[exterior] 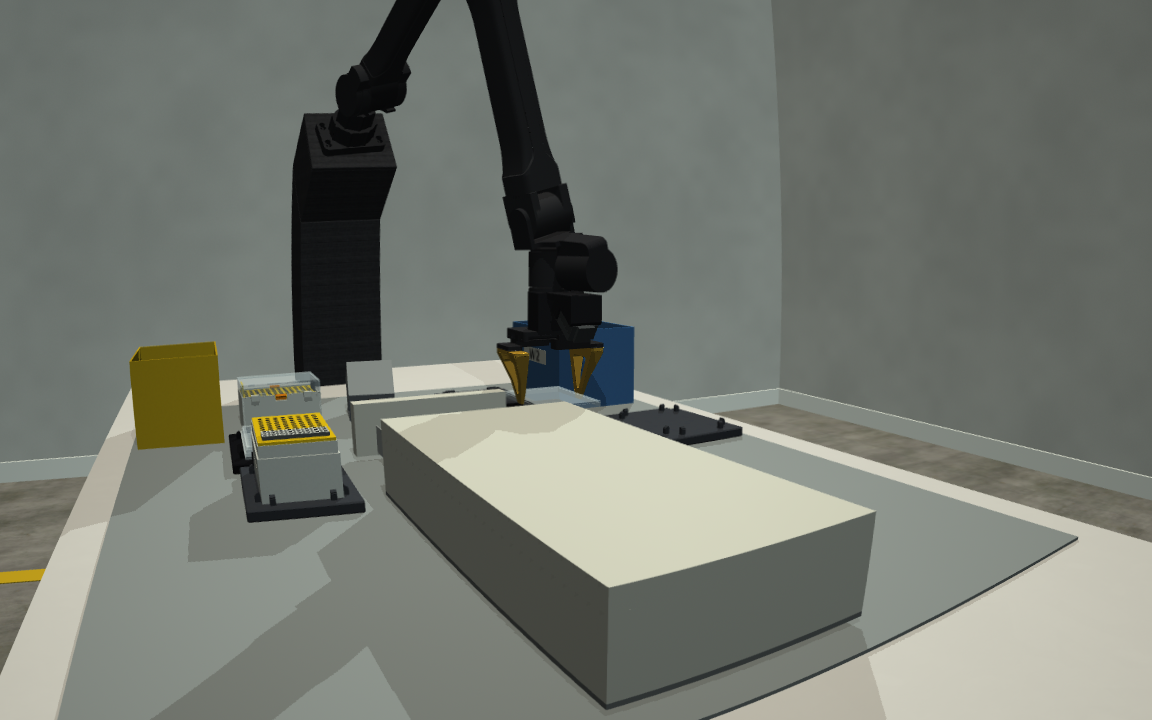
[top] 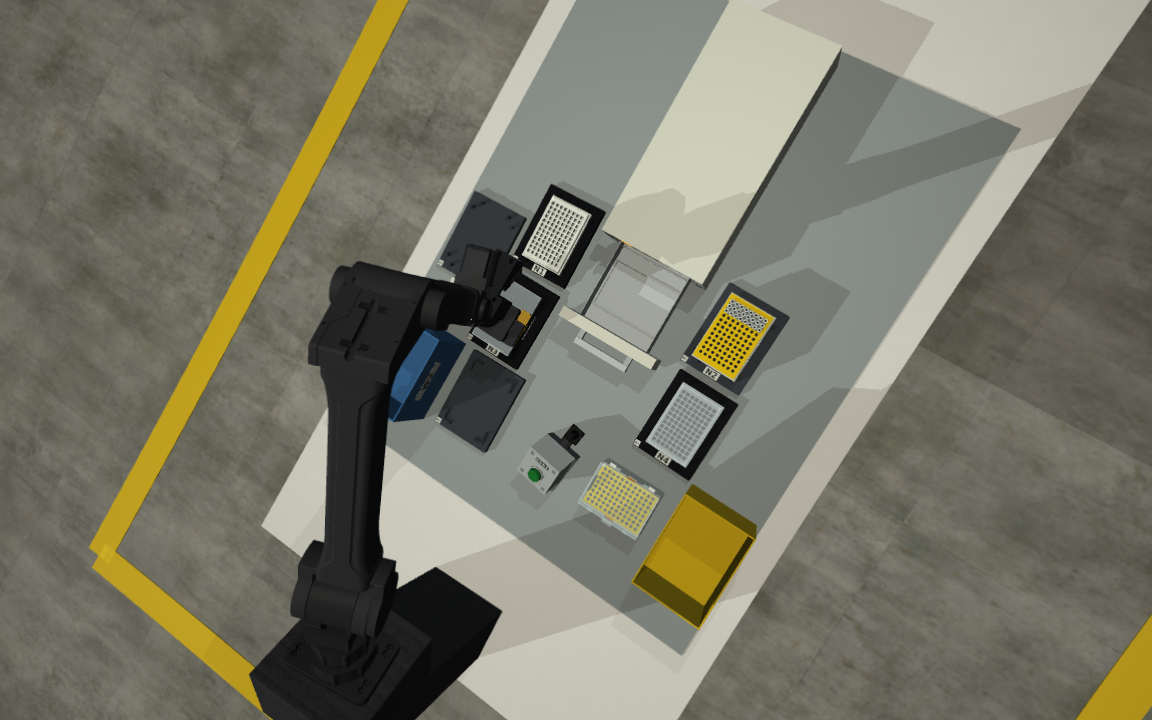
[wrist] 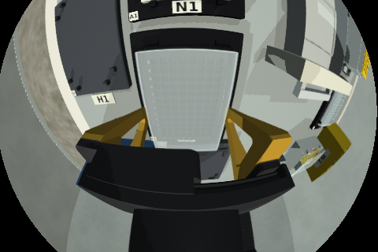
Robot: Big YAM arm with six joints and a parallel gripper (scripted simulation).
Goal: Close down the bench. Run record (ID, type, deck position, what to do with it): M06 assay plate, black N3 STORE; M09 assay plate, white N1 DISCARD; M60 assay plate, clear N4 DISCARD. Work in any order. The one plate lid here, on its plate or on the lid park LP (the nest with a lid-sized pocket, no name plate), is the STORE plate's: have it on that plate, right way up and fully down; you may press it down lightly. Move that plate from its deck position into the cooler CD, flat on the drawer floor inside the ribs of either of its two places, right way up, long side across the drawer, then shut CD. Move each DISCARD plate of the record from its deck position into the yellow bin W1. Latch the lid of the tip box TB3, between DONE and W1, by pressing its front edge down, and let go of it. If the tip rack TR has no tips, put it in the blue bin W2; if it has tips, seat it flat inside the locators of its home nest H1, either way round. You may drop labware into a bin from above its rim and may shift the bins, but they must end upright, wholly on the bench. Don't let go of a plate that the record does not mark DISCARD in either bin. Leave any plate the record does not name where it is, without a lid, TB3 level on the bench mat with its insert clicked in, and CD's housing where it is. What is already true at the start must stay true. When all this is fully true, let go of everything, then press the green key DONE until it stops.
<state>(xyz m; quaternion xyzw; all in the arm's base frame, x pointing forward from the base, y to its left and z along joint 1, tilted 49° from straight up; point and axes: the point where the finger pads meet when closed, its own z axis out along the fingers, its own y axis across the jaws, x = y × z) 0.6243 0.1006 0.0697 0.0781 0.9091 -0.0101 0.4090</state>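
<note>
Now: the clear plate lid right at my hand. From my hand the other things lie so: nest N3 (40 mm below); home nest H1 (120 mm ahead, 110 mm to the left, 40 mm below); black plate (30 mm below).
</note>
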